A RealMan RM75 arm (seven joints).
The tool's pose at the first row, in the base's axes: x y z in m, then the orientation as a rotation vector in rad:
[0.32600, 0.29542, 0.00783, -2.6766, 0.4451, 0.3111]
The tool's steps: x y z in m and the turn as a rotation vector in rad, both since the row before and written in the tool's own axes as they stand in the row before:
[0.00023, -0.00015, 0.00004, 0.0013, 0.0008, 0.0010]
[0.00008, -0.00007, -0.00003, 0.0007, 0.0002, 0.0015]
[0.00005, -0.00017, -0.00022, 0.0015, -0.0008, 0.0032]
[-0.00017, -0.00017, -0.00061, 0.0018, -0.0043, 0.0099]
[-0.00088, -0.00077, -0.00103, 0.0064, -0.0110, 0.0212]
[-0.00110, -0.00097, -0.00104, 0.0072, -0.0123, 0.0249]
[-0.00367, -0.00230, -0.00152, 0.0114, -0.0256, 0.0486]
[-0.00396, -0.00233, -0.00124, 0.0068, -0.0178, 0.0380]
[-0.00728, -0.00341, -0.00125, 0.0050, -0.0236, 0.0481]
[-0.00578, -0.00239, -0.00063, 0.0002, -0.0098, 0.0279]
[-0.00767, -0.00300, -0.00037, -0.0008, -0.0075, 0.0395]
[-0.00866, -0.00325, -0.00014, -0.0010, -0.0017, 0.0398]
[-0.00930, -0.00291, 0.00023, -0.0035, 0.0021, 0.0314]
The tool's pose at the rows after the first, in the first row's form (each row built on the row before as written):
[0.32626, 0.29551, 0.00778, -2.6754, 0.4467, 0.3099]
[0.32636, 0.29554, 0.00781, -2.6746, 0.4488, 0.3099]
[0.32650, 0.29558, 0.00805, -2.6725, 0.4529, 0.3114]
[0.32649, 0.29551, 0.00870, -2.6681, 0.4650, 0.3195]
[0.32612, 0.29597, 0.01014, -2.6555, 0.4904, 0.3382]
[0.32566, 0.29665, 0.01174, -2.6408, 0.5202, 0.3594]
[0.32357, 0.29900, 0.01508, -2.6128, 0.5773, 0.4034]
[0.32141, 0.30164, 0.01840, -2.5925, 0.6221, 0.4355]
[0.31714, 0.30635, 0.02348, -2.5684, 0.6778, 0.4786]
[0.31380, 0.31010, 0.02726, -2.5578, 0.7111, 0.4998]
[0.30938, 0.31527, 0.03192, -2.5457, 0.7602, 0.5223]
[0.30457, 0.32132, 0.03700, -2.5353, 0.8117, 0.5378]
[0.29929, 0.32779, 0.04203, -2.5305, 0.8533, 0.5472]

